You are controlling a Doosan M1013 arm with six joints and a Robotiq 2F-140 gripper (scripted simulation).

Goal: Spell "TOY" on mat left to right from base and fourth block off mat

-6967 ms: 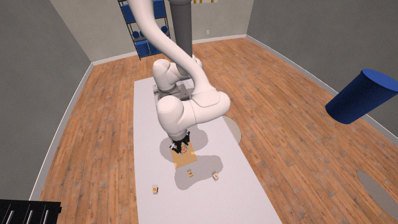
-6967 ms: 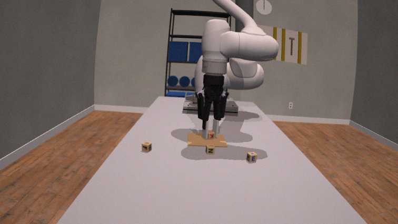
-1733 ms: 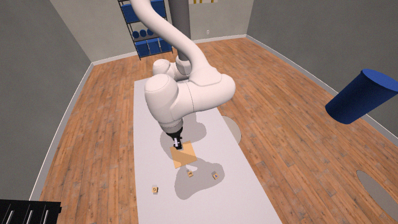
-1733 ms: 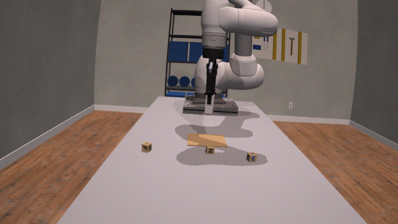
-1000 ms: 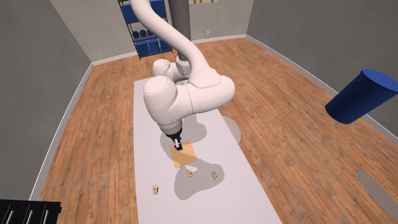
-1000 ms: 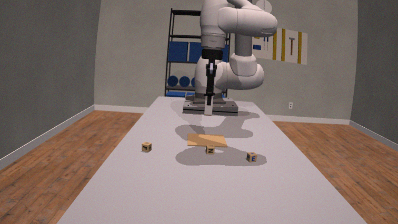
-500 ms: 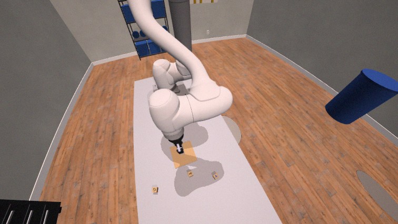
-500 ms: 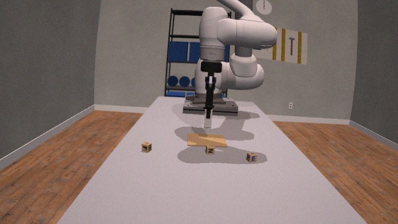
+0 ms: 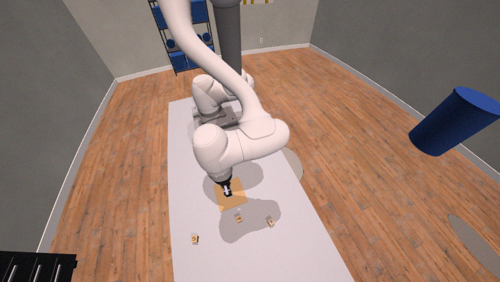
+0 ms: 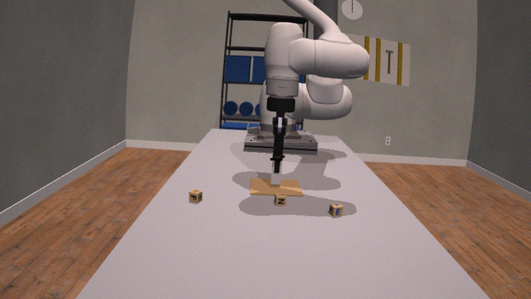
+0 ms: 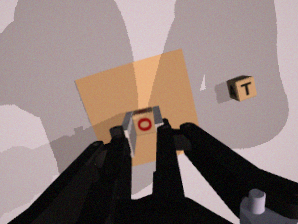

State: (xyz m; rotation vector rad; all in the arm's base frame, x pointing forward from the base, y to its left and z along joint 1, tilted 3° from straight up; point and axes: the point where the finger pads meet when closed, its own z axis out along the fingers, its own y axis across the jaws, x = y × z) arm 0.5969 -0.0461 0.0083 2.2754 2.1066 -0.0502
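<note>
Now: hand 50 mm above the tan mat. Round my hand: T block: 130 mm ahead, 40 mm below.
</note>
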